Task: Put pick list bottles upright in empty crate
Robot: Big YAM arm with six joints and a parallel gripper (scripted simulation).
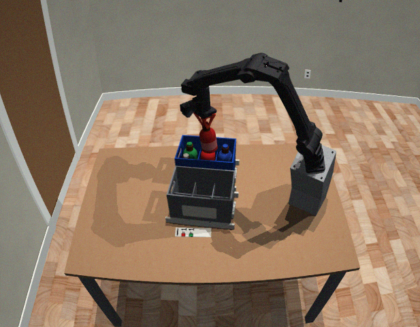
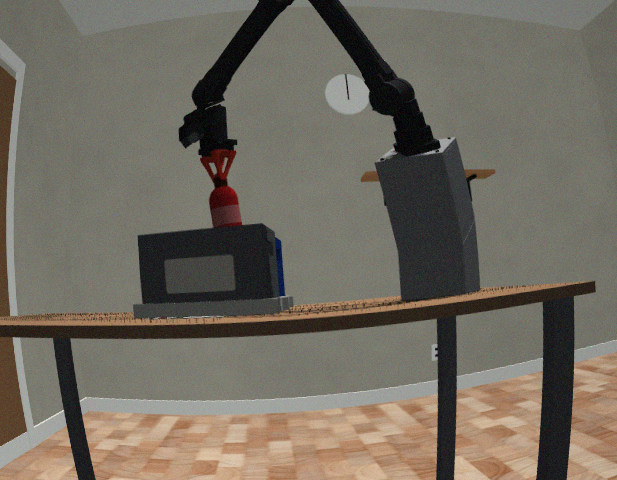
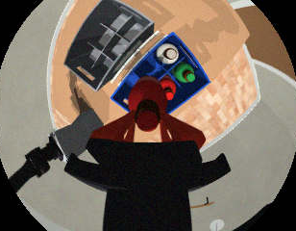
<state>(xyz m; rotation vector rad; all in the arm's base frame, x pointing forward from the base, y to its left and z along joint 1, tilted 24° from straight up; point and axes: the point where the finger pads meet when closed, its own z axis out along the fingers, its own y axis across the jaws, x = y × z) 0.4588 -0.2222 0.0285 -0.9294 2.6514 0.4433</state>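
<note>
The red-labelled bottle is 10 mm behind my hand and 60 mm below it. Also, from my hand: blue-labelled bottle 90 mm behind, 70 mm to the right, 250 mm below; then grey crate 200 mm to the left, 250 mm below; then green-labelled bottle 90 mm ahead, 80 mm to the right, 250 mm below.
</note>
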